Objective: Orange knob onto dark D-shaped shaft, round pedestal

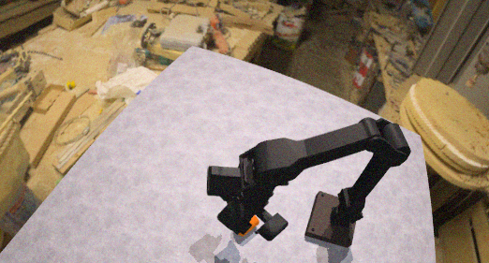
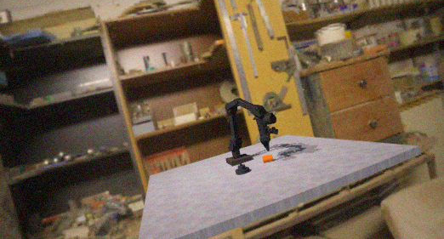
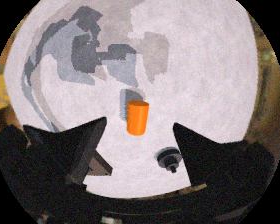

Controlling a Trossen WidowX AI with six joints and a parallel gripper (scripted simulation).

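Right now the orange knob is 10 mm behind my gripper tip, 10 mm to the right of it and 60 mm below it. Round my gripper tip: round dark pedestal 210 mm to the right, 50 mm below.
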